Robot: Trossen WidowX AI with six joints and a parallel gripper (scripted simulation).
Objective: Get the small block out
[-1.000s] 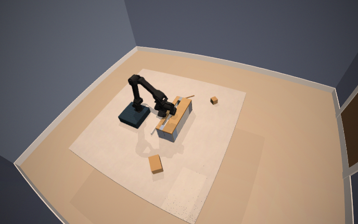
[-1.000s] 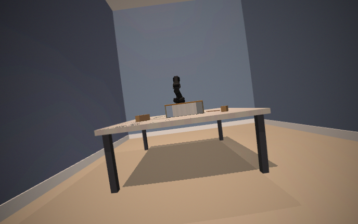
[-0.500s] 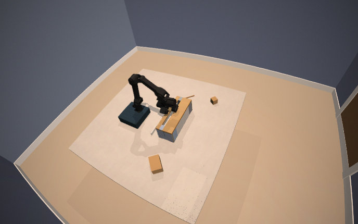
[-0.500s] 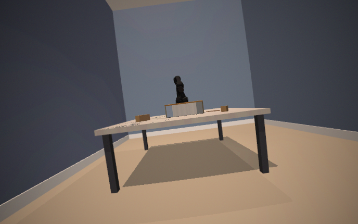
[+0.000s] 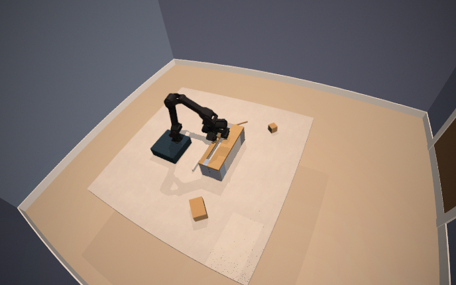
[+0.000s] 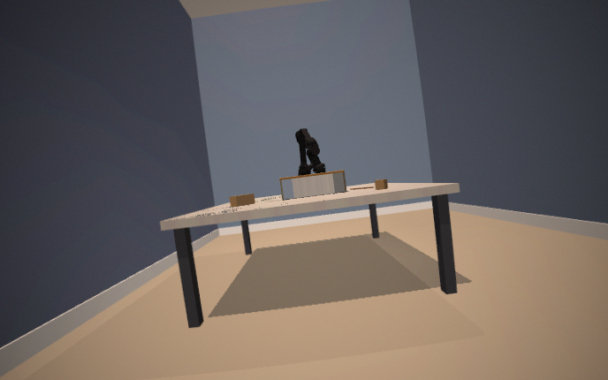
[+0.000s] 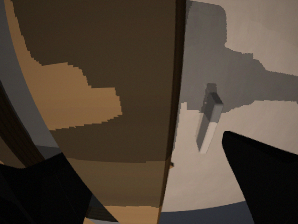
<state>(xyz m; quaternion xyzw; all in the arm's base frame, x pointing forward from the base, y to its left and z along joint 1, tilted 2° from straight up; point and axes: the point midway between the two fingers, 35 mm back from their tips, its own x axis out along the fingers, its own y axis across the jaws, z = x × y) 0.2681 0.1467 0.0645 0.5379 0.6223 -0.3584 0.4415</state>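
My gripper tip is 50 mm short of the orange block and 30 mm to the right of it. Round my gripper tip: thin wooden stick: 230 mm to the left, 80 mm below; clear-fronted box: 50 mm ahead, 80 mm to the right, 30 mm below; larger tan block: 200 mm ahead, 490 mm to the right, 60 mm below.
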